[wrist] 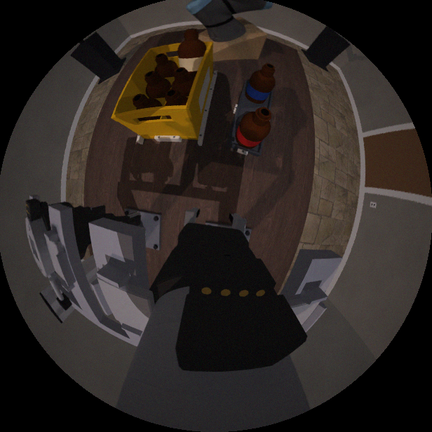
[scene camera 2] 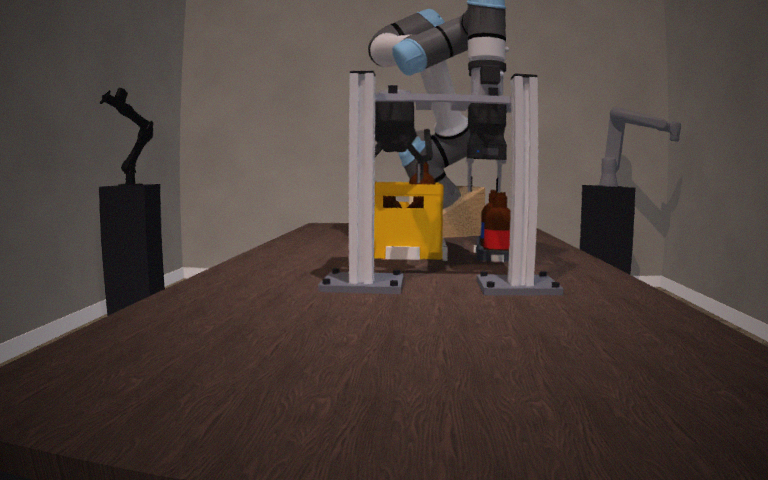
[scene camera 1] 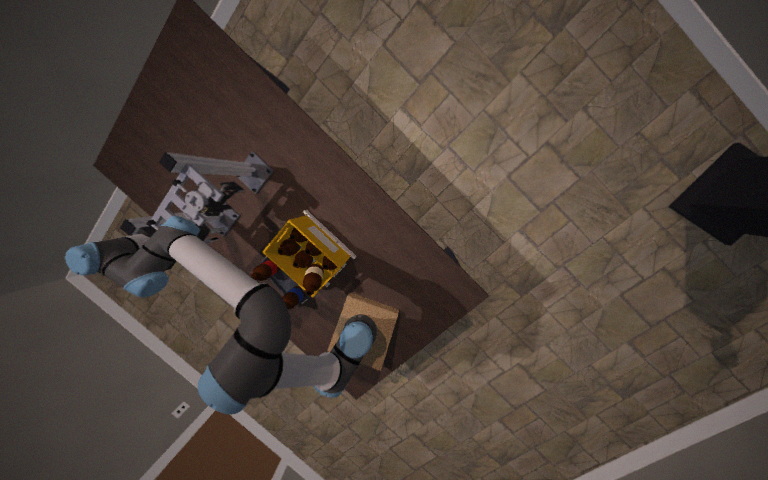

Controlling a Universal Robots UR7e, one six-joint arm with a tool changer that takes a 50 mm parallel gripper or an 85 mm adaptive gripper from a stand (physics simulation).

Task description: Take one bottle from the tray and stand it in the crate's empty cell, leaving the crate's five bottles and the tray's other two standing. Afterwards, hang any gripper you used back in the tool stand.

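Frame: origin at the arm's base, x back, y down, z right, level; centimetres.
Seen in the pictures: hand at its tool point: (scene camera 2: 487, 93).
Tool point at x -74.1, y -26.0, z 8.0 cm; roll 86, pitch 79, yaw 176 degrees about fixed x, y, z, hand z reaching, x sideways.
Note:
Offsets run from my tool point to a thing's top centre. Level surfaces: height alone.
The yellow crate @(dx +36.6, dy +18.6, dz +10.3 cm) (scene camera 1: 289, 223) (scene camera 2: 407, 226) (wrist: 165, 127) holds five brown bottles low in its cells. A white-labelled bottle (scene camera 1: 312, 278) (scene camera 2: 421, 174) (wrist: 192, 50) is upright in its far corner cell and sits higher than those five; its base is hidden. On the tray (wrist: 243, 112), a red-labelled bottle @(dx +22.0, dy +20.1, dz -10.7 cm) (scene camera 1: 262, 271) (scene camera 2: 496, 223) (wrist: 254, 127) and a blue-labelled bottle @(dx +39.4, dy +20.1, dz -15.4 cm) (scene camera 1: 292, 297) (wrist: 262, 84) stand upright. My gripper (scene camera 2: 484, 183) (wrist: 215, 218) is open and empty, in the tool stand (scene camera 1: 212, 164) (scene camera 2: 361, 169) (wrist: 117, 245) beside its crossbar, pointing down, high above the table.
A second gripper (scene camera 2: 394, 125) hangs in the stand's other place, left of mine in scene camera 2. The stand's posts flank both grippers. A wooden block (scene camera 1: 368, 310) (scene camera 2: 468, 215) (wrist: 250, 46) lies beyond the crate and tray, near the arm's base. The table @(dy +36.1 cm) (scene camera 1: 186, 96) (scene camera 2: 396, 367) carries all these.

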